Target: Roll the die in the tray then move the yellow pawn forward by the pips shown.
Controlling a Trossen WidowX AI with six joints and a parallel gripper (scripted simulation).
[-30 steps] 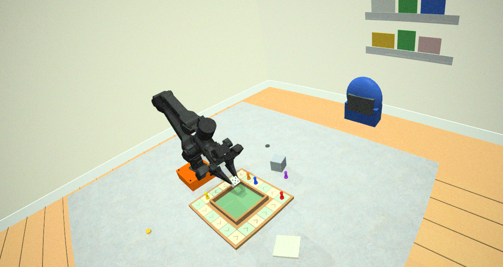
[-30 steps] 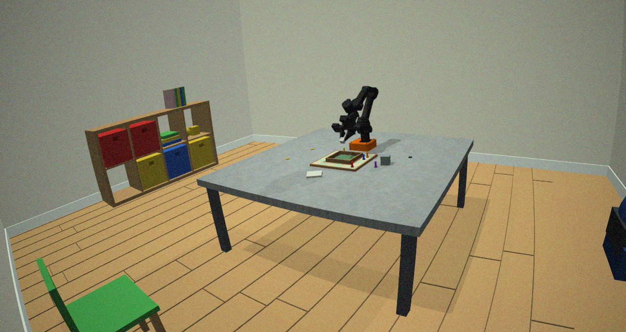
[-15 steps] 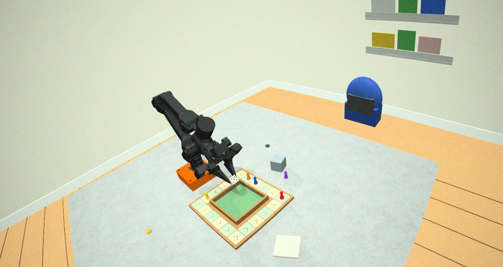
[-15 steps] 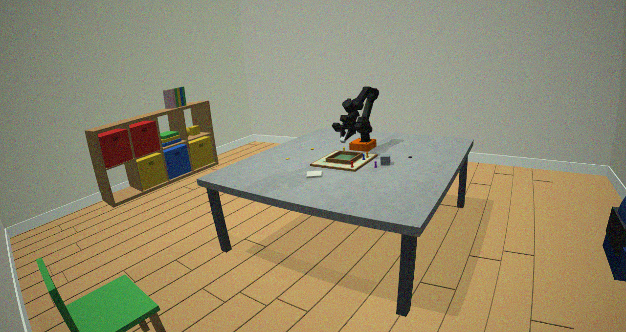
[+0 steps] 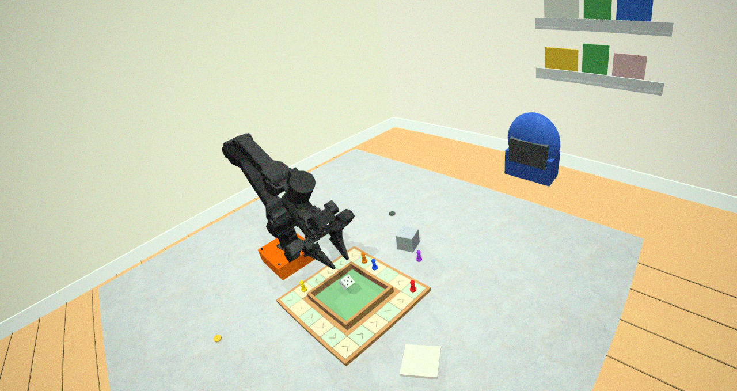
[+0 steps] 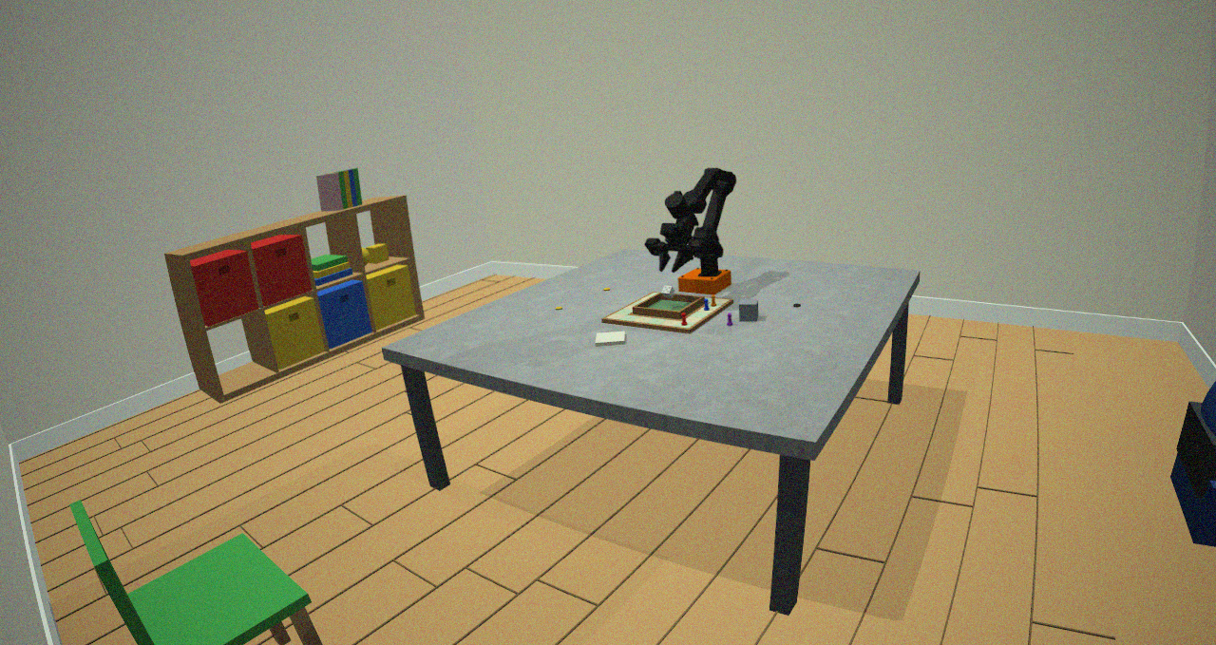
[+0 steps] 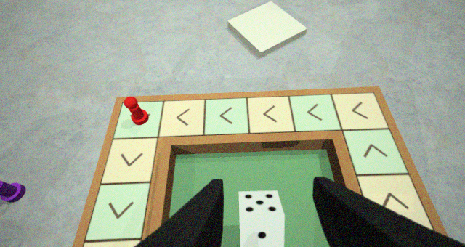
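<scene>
Right now my gripper tip is 120 mm past the yellow pawn, 50 mm to the left of it and 100 mm above it. The rest, counted from my gripper tip: blue pawn 10 mm behind, 110 mm to the left, 100 mm below; green dice tray 120 mm below; white die 10 mm behind, 60 mm below.
</scene>
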